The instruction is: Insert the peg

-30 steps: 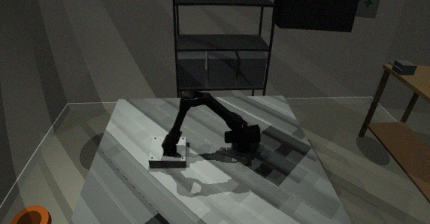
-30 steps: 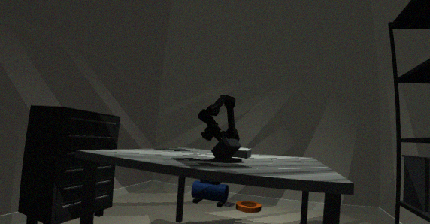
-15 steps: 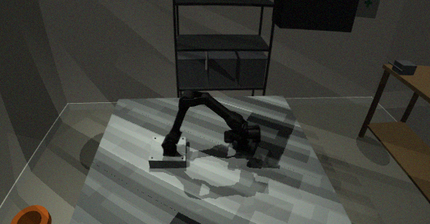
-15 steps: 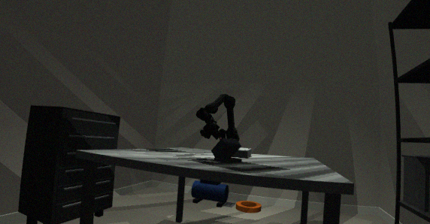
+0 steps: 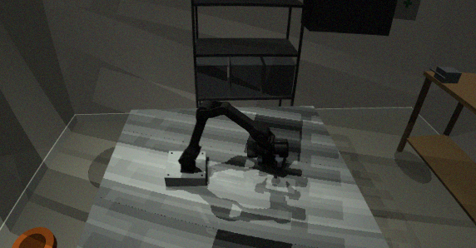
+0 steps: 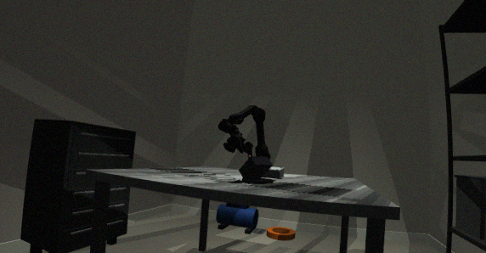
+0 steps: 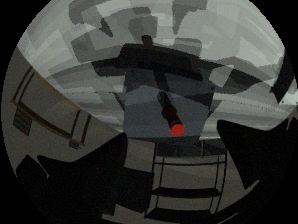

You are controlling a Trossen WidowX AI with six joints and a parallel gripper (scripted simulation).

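The red round peg is 2 cm to the left of my gripper tip and 2 cm below it. Round my gripper tip: sloped panel (6 cm to the left, 6 cm below, 2 cm ahead).
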